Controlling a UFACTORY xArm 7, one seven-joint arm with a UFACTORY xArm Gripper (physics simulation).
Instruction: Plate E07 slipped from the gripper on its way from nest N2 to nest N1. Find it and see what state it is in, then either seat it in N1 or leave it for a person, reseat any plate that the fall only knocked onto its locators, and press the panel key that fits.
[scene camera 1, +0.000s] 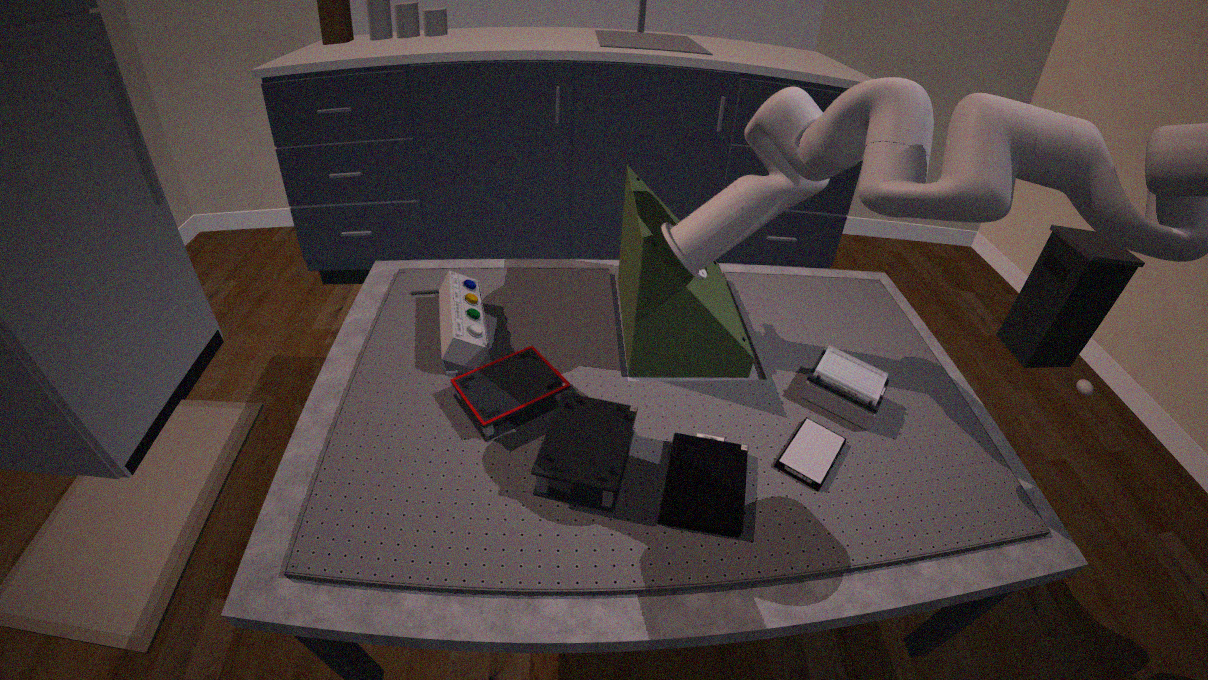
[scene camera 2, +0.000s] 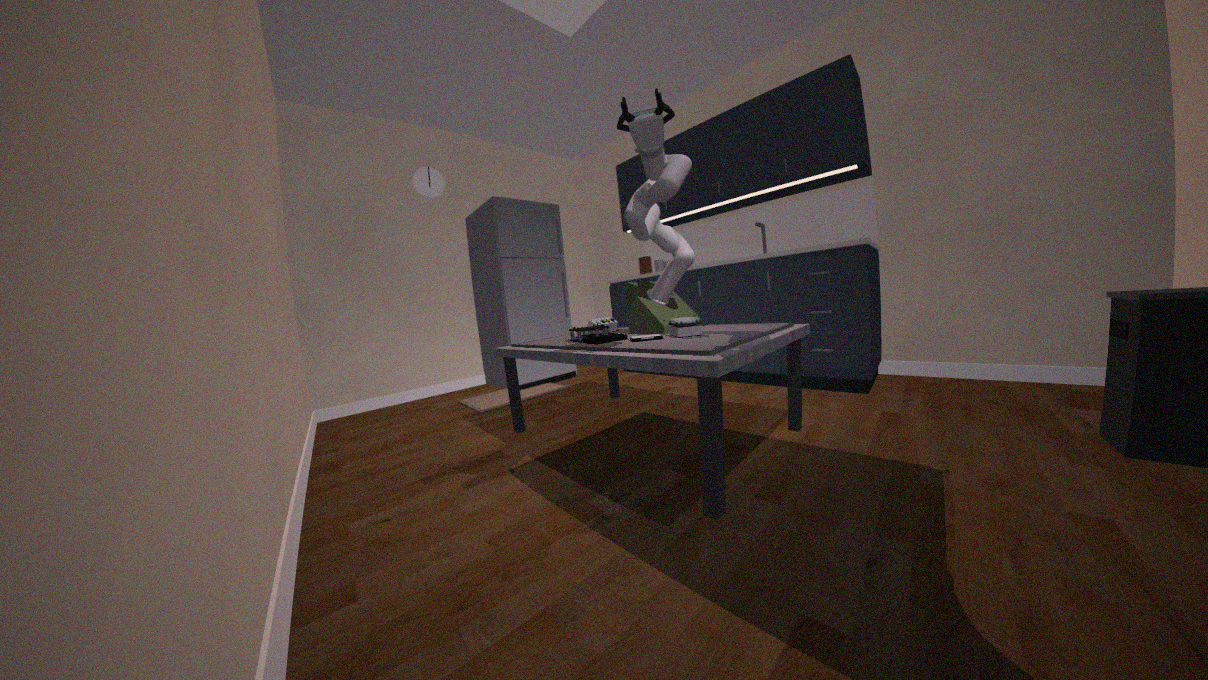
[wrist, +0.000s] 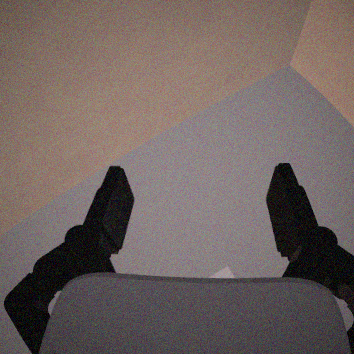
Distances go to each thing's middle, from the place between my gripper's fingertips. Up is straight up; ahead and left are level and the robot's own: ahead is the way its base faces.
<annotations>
I see my gripper 710 mm above the white plate with dark rim (scene camera 1: 810, 455), 400 mm to the left of it and 280 mm past it. Also, from my hand: black station labelled N2 (scene camera 1: 705, 485): 700 mm below, 580 mm to the right, 200 mm behind; white-topped shaker station (scene camera 1: 861, 413): 690 mm below, 420 mm behind, 310 mm to the right.
</annotations>
